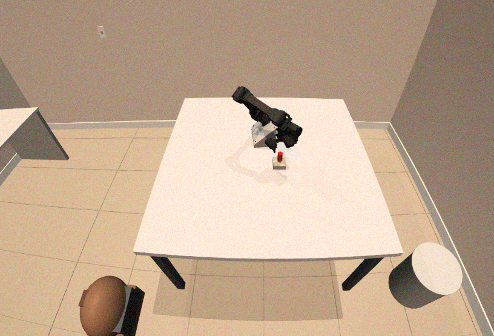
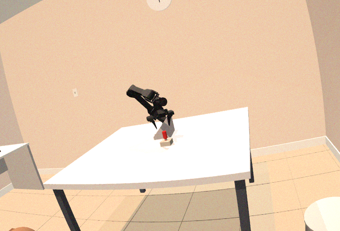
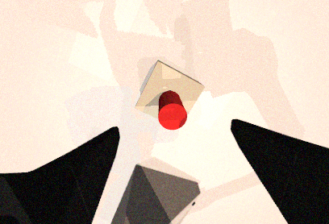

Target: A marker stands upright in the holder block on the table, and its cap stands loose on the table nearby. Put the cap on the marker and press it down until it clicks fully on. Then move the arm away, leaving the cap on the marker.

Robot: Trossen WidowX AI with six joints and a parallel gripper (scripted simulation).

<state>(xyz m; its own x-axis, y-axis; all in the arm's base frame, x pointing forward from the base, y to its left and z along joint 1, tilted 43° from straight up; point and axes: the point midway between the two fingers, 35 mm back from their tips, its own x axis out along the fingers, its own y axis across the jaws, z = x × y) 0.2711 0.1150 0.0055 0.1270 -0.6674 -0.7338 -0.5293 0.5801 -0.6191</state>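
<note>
Now: gripper tip 5 cm above the red cap. From my gripper tip the other things lie so: holder block: 11 cm below.
</note>
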